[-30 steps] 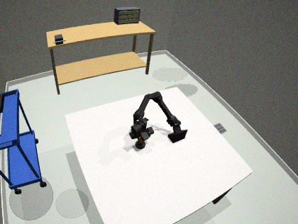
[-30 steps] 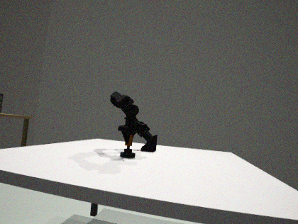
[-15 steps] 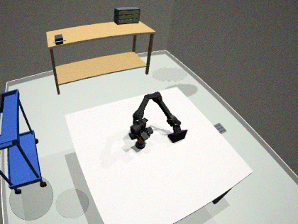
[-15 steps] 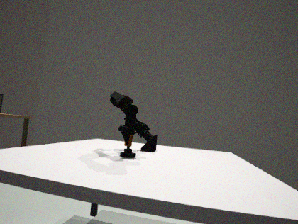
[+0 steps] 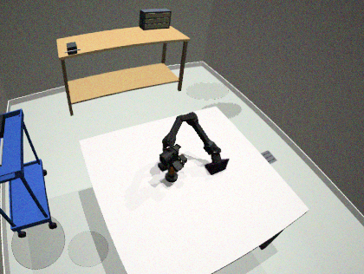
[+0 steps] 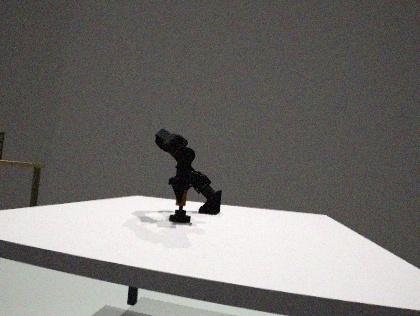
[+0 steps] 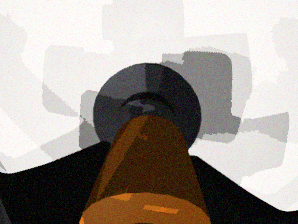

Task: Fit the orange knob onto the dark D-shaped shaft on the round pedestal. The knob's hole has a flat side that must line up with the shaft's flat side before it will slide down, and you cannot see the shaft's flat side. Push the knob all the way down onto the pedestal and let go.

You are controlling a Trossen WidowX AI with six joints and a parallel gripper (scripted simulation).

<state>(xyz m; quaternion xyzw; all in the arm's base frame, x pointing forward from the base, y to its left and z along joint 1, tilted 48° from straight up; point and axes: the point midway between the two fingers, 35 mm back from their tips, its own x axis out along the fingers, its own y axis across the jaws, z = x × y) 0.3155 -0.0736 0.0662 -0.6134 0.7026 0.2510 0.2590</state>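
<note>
Now: the dark round pedestal 40 mm below my gripper tip. The rest, counted from my gripper tip: orange knob (20 mm above).
</note>
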